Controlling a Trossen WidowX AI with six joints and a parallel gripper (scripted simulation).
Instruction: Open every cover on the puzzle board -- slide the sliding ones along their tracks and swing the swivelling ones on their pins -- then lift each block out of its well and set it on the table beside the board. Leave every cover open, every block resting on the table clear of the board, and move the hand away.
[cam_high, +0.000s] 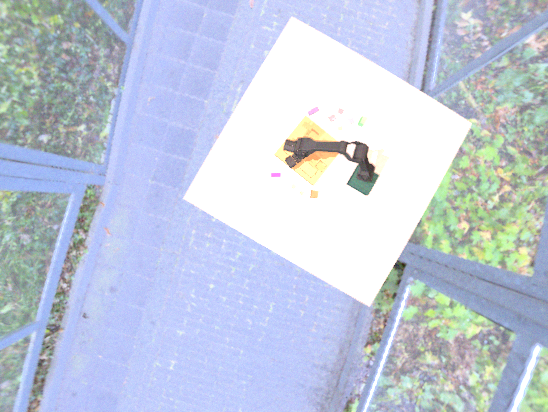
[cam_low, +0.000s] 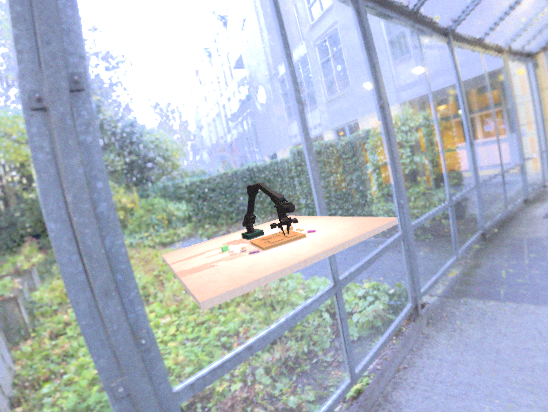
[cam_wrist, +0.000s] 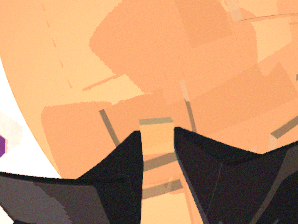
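My gripper tip is 50 mm to the left of the puzzle board and 20 mm past it. Round my gripper tip: lilac block (290 mm to the right, 30 mm ahead, 10 mm below); green block (350 mm to the right, 260 mm behind); pink block (150 mm to the left, 90 mm ahead, 10 mm below).
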